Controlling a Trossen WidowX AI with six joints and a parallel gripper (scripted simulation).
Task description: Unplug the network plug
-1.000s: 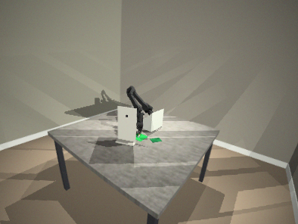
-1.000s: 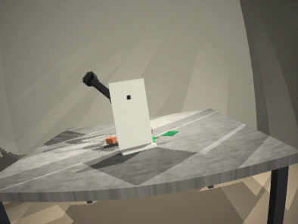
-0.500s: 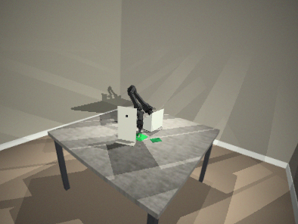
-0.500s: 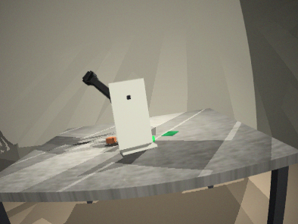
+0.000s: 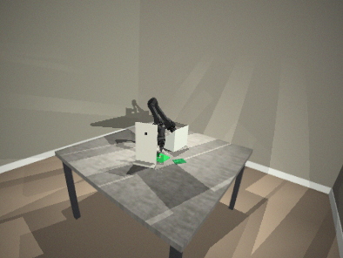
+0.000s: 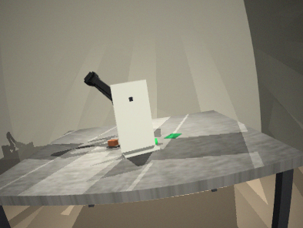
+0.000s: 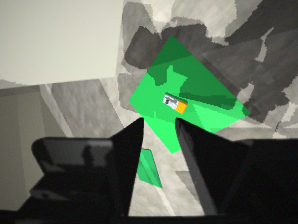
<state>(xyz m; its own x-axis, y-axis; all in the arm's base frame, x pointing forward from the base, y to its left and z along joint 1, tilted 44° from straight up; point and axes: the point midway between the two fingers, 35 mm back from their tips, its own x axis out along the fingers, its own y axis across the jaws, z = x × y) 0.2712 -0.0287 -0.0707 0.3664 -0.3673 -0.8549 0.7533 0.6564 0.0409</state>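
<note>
My gripper tip is now 40 mm above the yellow network plug and 10 mm short of it. From my gripper tip the other things lie so: green marked square 50 mm below, 10 mm ahead; upright white panel 150 mm ahead, 100 mm above, 40 mm to the right.
</note>
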